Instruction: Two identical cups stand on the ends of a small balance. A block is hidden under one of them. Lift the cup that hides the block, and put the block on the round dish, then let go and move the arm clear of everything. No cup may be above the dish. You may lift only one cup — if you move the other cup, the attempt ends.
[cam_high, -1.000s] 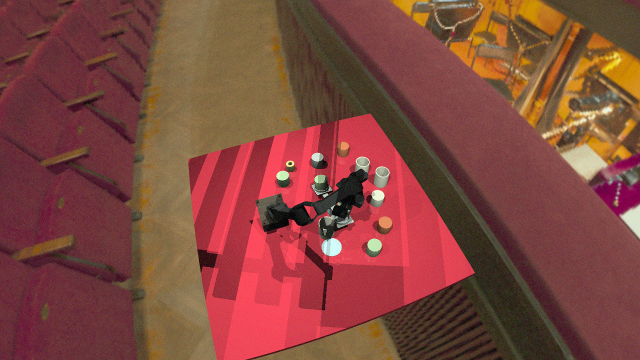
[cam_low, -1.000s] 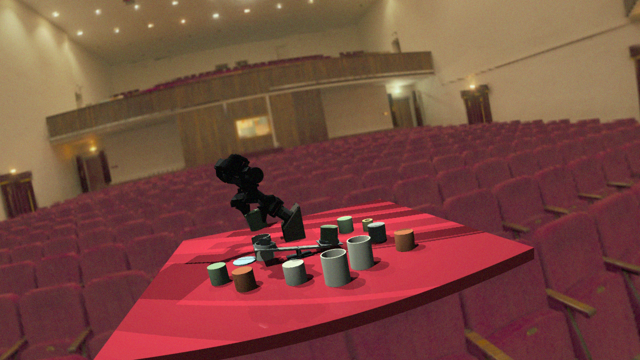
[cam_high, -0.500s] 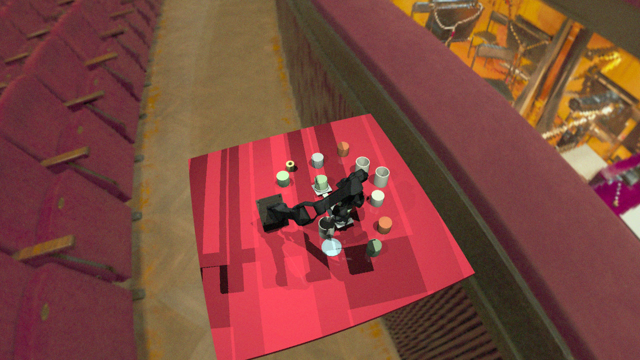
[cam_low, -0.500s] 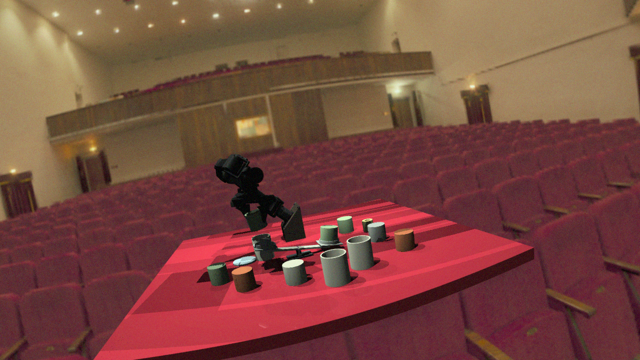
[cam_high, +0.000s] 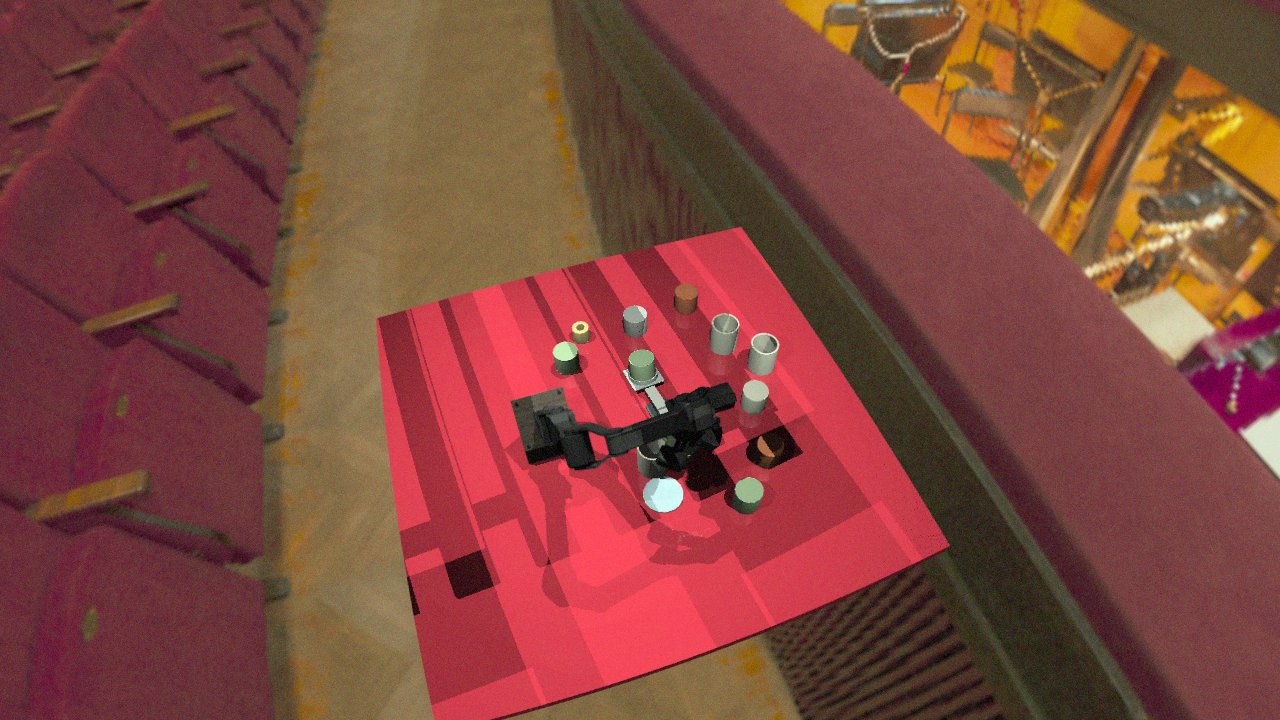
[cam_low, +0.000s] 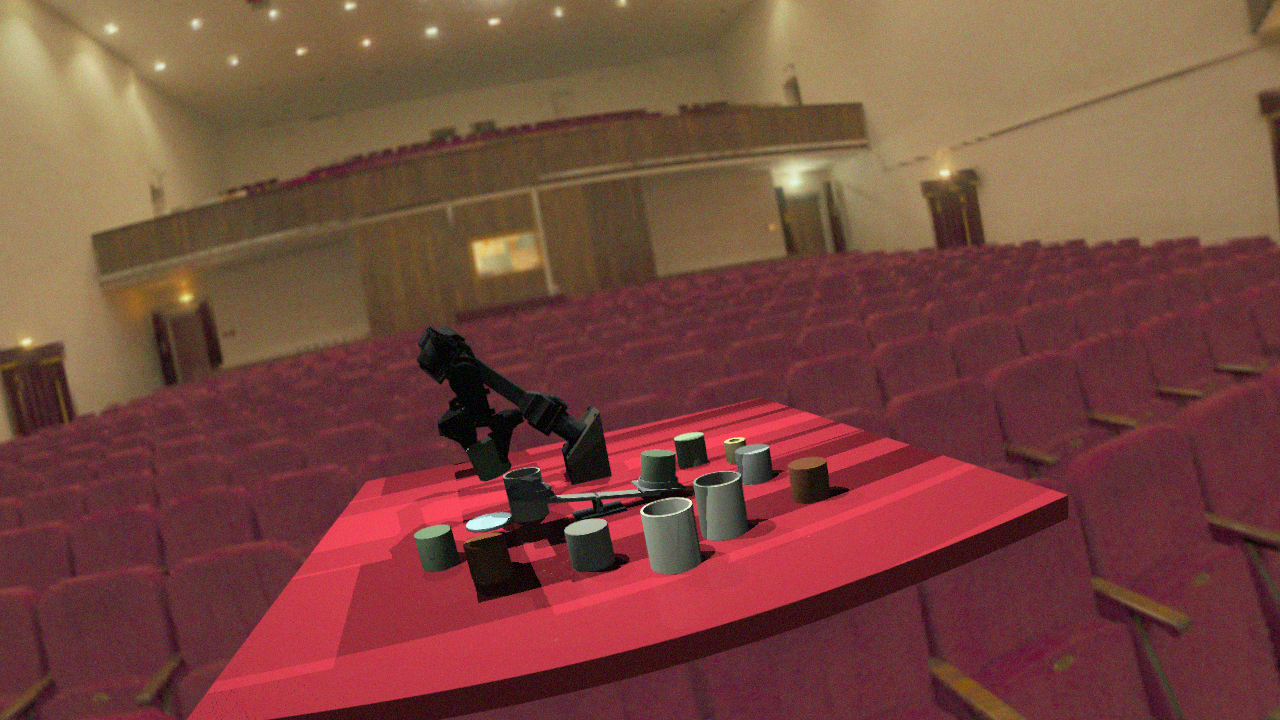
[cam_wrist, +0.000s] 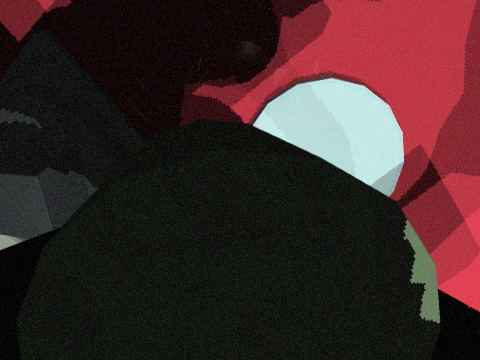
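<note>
Right now the grey block is 7 cm to the left of my gripper tip, 5 cm below it and 4 cm ahead of it. Also, from my gripper tip: pale blue round dish (13 cm below, 5 cm behind, 3 cm to the right).
</note>
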